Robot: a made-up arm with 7 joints. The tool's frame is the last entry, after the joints. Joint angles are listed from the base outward. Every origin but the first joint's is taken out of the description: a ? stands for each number. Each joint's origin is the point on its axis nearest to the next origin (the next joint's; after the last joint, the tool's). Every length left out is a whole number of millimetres.
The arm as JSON. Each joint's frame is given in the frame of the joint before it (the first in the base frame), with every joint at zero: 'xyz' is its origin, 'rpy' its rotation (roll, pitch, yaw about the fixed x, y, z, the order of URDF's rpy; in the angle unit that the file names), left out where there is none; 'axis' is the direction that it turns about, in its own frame. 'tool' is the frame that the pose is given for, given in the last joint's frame.
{
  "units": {
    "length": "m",
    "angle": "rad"
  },
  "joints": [
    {
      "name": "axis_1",
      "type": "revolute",
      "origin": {
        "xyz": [
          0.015,
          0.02,
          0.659
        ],
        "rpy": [
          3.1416,
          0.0,
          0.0
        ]
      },
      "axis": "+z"
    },
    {
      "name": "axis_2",
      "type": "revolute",
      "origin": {
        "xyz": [
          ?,
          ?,
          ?
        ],
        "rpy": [
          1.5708,
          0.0,
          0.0
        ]
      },
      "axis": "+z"
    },
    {
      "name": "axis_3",
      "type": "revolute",
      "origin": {
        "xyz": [
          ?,
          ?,
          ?
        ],
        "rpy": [
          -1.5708,
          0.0,
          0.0
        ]
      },
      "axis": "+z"
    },
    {
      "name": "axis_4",
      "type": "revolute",
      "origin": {
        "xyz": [
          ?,
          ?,
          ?
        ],
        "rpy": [
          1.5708,
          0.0,
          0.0
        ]
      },
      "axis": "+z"
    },
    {
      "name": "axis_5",
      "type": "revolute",
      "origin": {
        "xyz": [
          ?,
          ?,
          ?
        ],
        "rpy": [
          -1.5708,
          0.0,
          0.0
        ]
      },
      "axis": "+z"
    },
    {
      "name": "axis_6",
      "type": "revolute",
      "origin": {
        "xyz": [
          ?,
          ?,
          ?
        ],
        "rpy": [
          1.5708,
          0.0,
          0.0
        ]
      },
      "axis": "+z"
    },
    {
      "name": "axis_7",
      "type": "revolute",
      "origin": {
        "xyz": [
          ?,
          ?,
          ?
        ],
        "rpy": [
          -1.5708,
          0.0,
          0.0
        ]
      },
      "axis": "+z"
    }
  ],
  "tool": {
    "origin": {
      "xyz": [
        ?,
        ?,
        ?
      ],
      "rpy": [
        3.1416,
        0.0,
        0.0
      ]
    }
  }
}
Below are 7 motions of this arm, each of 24 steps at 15 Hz.
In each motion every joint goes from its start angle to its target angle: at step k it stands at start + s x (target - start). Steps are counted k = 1, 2, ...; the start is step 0. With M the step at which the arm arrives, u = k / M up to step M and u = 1 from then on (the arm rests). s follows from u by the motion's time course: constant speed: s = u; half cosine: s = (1 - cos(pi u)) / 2; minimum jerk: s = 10 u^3 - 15 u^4 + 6 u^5.
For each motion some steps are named. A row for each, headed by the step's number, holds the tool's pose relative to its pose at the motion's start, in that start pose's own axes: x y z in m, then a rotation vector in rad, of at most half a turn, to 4 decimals.
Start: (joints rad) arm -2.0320 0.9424 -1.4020 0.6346 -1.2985 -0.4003 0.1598
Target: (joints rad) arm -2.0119 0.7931 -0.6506 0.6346 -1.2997 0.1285 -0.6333
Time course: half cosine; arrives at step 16
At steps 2, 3, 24:
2: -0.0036 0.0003 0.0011 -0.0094 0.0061 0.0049
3: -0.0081 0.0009 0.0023 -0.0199 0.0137 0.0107
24: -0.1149 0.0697 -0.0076 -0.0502 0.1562 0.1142

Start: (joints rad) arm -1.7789 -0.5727 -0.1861 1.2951 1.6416 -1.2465 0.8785
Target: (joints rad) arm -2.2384 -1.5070 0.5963 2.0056 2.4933 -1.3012 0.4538
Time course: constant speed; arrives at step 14
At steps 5, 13, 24:
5: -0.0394 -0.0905 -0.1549 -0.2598 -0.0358 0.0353
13: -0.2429 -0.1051 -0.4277 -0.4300 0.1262 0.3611
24: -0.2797 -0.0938 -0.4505 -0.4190 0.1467 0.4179

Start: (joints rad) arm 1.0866 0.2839 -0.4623 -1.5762 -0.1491 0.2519 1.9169
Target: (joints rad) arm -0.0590 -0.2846 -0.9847 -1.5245 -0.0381 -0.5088 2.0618
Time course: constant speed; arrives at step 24
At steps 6, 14, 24:
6: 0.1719 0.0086 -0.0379 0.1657 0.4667 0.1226
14: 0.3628 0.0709 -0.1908 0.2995 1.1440 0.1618
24: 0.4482 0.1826 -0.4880 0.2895 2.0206 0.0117

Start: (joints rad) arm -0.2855 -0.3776 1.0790 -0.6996 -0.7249 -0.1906 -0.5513
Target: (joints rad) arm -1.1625 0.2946 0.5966 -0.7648 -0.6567 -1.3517 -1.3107
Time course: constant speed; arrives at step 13
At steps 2, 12, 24:
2: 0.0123 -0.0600 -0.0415 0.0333 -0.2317 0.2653
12: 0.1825 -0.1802 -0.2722 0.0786 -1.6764 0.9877
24: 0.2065 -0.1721 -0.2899 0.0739 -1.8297 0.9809

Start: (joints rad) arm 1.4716 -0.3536 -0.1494 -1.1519 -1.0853 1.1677 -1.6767
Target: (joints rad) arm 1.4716 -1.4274 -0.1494 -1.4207 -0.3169 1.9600 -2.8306
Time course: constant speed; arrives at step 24
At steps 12, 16, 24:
12: 0.3910 0.0885 -0.1302 -0.0792 -0.1566 -0.0068
16: 0.5083 0.0723 -0.1998 -0.1912 -0.2019 0.0476
24: 0.6964 -0.0213 -0.3628 -0.4916 -0.1837 0.2586

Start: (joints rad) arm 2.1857 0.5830 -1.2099 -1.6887 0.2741 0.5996 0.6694
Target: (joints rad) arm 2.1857 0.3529 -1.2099 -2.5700 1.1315 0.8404 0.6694
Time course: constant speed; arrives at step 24
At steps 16, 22, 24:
16: -0.0984 -0.1823 -0.2453 0.6656 0.0686 -0.0778
22: -0.0892 -0.2181 -0.3604 0.9199 0.1813 -0.0103
24: -0.0812 -0.2244 -0.3994 1.0010 0.2285 0.0245

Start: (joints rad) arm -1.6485 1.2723 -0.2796 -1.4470 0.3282 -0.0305 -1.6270
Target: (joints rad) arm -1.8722 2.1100 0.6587 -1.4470 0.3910 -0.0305 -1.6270
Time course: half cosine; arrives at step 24
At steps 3, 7, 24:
3: 0.0203 -0.0133 -0.0145 0.0228 0.0409 -0.0056
7: 0.1044 -0.0627 -0.0866 0.1150 0.2141 -0.0156
24: 0.4237 -0.0292 -0.6719 0.4848 1.1353 0.2625

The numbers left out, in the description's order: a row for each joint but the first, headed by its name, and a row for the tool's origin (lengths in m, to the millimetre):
axis_2: -0.014 0.062 0.0
axis_3: -0.01 -0.421 0.0
axis_4: 0.018 0.008 0.0
axis_5: -0.022 -0.468 0.0
axis_6: 0.002 0.007 0.0
axis_7: 0.001 -0.047 0.0
tool: 0.014 0.018 0.0

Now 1 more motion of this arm.
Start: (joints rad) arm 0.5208 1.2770 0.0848 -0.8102 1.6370 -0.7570 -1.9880
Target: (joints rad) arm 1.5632 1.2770 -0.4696 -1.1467 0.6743 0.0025 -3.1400
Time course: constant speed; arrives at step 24
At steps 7, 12, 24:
7: -0.1229 -0.1036 -0.1884 0.2972 -0.3850 0.3455
12: -0.2349 -0.1237 -0.3246 0.3699 -0.7261 0.5404
24: -0.5283 0.0211 -0.5937 -0.0271 -1.4721 0.8580

